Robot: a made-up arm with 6 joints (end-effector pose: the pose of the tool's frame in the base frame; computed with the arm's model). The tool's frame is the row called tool.
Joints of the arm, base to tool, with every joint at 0 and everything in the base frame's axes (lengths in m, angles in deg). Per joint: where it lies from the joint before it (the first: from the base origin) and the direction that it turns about. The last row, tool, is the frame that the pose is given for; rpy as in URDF.
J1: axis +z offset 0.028 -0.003 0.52
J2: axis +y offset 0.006 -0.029 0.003
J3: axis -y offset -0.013 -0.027 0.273
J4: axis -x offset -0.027 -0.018 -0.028
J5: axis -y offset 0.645 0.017 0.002
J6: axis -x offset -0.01 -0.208 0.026
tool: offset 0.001 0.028 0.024 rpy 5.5 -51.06 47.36
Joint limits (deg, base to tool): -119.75..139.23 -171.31..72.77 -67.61..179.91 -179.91..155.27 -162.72..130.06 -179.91..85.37
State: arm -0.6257 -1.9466 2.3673 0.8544 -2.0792 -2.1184
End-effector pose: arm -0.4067 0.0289 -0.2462 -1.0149 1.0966 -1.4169
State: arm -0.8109 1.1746 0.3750 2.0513 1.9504 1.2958
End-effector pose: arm 0.5510 -0.5640 0.2808 -1.4434 -0.7351 2.3276
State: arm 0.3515 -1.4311 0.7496 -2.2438 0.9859 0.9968
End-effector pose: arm -0.4350 -0.1508 1.1269 -1.6758 2.0755 -0.4959
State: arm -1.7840 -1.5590 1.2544 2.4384 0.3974 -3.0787
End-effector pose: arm 0.3074 0.8362 0.6023 -1.8419 -0.9288 1.3130
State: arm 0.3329 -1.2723 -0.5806 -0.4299 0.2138 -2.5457
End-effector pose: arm 0.3806 -0.1878 0.8969 -2.4066 0.4915 0.0263
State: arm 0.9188 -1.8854 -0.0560 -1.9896 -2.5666 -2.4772
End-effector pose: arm -0.1119 -0.1352 1.1027 1.1642 1.1509 0.7097
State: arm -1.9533 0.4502 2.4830 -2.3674 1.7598 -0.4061
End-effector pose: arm 0.0922 -0.0134 1.3384 0.0740 1.7765 -0.9576
